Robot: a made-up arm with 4 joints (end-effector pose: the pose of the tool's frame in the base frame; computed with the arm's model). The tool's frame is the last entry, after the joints. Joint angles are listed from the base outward.
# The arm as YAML. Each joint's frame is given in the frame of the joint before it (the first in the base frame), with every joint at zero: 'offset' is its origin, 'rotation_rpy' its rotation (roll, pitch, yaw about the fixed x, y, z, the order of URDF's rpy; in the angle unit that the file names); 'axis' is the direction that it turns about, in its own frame. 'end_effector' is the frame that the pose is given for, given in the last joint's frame.
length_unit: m
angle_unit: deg
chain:
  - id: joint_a
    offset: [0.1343, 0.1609, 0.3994]
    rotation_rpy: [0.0, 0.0, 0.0]
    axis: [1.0, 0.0, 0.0]
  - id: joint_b
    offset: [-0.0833, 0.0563, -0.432]
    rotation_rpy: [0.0, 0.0, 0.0]
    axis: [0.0, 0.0, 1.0]
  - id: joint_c
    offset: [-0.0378, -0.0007, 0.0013]
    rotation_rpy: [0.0, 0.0, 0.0]
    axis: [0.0, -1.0, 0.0]
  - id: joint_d
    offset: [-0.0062, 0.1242, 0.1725]
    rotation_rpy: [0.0, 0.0, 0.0]
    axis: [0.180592, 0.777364, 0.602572]
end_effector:
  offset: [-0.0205, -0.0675, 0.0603]
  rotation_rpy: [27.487, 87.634, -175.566]
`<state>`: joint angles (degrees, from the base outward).
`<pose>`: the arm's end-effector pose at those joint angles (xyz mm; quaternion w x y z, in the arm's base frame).
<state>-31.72 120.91 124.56 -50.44</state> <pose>51.3 -270.6 -61.3 0.5970 -0.4235 -0.6250 0.2714</pose>
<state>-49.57 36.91 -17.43 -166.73</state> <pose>-66.6 13.3 46.1 0.1186 -0.8978 0.1150 -0.4083</pose>
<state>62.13 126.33 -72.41 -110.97</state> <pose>-105.0 442.9 270.5 0.1947 -0.8811 -0.4305 0.0175</pose>
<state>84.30 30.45 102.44 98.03</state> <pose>-172.9 548.6 392.7 0.1820 -0.8675 -0.4178 0.1994</pose>
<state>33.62 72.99 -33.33 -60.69</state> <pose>-50.5 344.8 260.1 0.1124 -0.8281 -0.2383 0.4949</pose>
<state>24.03 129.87 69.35 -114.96</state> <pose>53.8 182.4 -97.7 0.8247 -0.1737 -0.4987 0.2026</pose>
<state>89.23 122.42 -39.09 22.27</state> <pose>-52.4 420.5 519.8 0.4530 0.7182 0.4846 -0.2103</pose>
